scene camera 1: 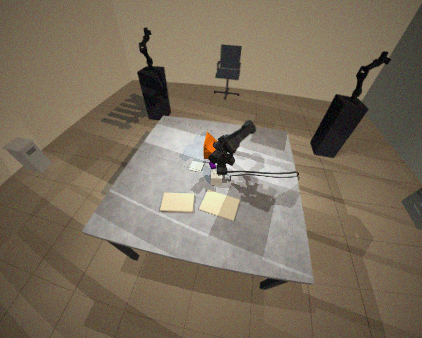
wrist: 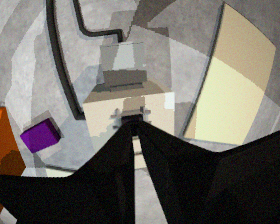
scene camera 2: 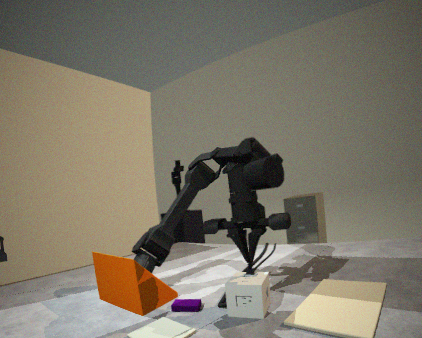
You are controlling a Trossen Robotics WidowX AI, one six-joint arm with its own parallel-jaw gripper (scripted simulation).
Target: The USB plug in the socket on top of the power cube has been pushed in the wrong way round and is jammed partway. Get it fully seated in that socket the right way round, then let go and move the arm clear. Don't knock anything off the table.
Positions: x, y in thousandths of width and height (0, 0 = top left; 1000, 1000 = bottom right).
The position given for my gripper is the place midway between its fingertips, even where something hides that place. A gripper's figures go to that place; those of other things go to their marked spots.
Labels:
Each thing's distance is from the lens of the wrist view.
my gripper (wrist: 480, 574): 10 cm
purple block (wrist: 152, 605): 23 cm

